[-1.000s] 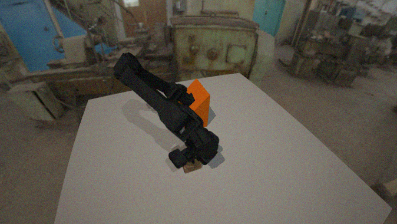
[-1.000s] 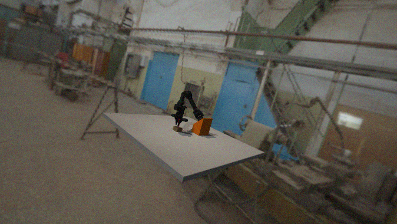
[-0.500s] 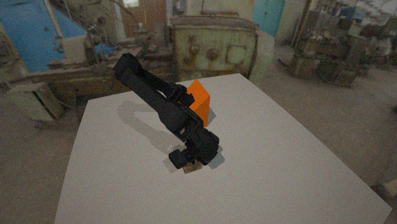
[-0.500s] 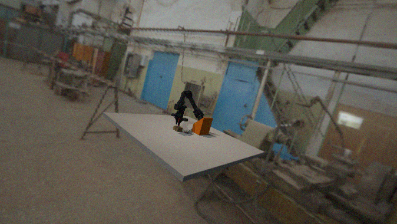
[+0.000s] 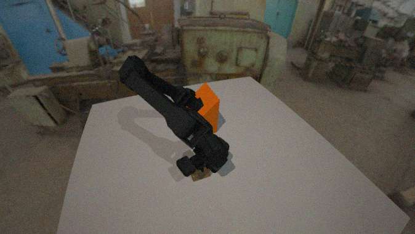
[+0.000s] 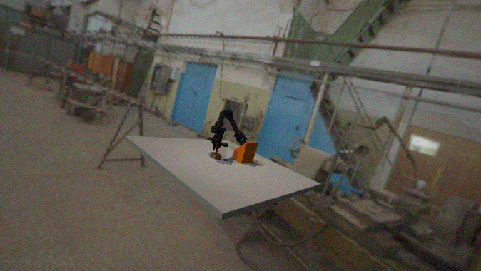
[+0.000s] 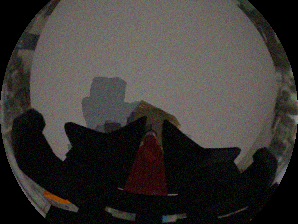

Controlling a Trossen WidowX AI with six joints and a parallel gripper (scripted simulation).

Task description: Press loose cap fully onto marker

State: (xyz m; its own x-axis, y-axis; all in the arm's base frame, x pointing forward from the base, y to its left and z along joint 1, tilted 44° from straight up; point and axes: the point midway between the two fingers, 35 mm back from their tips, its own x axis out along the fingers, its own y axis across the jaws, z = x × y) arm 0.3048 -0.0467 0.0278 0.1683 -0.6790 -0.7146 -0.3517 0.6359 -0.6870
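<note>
Now: gripper tip 2 cm past the red cap, 1 cm to the left of it and 5 cm below it. From my gripper tip the other things lie so: brown holder block 3 cm behind, 1 cm to the right, 5 cm below.
</note>
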